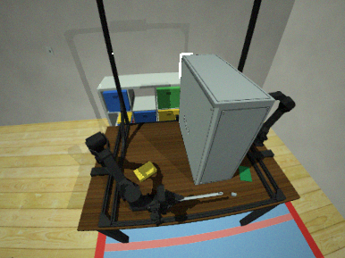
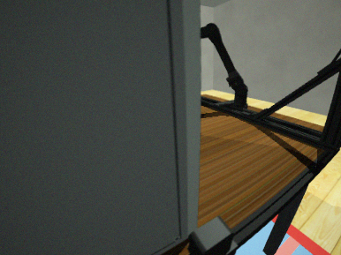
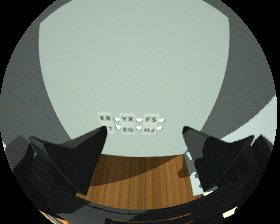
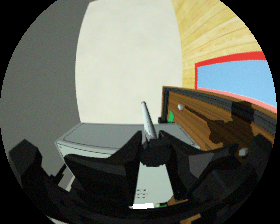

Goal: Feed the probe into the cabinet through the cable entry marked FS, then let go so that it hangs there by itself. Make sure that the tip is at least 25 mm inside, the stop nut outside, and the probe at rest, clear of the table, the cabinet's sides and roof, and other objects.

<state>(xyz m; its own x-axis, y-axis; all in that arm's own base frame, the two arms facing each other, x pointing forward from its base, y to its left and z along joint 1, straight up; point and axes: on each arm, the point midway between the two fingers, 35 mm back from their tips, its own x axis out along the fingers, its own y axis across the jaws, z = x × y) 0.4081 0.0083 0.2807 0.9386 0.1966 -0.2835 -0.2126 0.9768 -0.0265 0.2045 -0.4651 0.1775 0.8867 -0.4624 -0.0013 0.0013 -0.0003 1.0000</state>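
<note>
Now: right hand 10 cm to the right of the probe and 1 cm short of it.
</note>
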